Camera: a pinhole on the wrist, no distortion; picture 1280 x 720 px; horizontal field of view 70.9 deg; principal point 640.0 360.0 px. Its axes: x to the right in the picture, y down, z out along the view. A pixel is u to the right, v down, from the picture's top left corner.
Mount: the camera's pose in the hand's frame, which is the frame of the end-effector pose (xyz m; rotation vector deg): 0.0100 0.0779 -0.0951 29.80 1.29 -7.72
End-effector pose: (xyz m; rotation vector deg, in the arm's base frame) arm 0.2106 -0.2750 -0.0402 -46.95 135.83 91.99
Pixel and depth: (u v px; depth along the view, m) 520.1 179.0 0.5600
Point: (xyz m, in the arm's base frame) 0.3773 -0.0190 -0.3752
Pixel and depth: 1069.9 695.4 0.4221
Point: -0.0228 -0.0562 -0.2914
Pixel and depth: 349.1 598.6 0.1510
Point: 0.2076 -0.1986 -0.0143
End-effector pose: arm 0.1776 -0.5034 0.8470 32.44 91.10 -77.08
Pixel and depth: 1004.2 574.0 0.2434
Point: 0.1729 -0.6593 0.7591
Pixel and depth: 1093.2 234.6 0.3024
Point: 0.0551 -0.7019 0.7854
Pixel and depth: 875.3 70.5 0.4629
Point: -0.0295 -0.8223 0.9140
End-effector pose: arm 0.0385 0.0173 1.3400 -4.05 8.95 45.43
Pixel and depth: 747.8 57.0 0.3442
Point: 0.2174 -0.0819 1.4777
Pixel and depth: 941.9 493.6 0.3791
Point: 0.2187 0.0916 1.5683
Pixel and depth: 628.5 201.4 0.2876
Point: 0.1275 -0.0455 1.4690
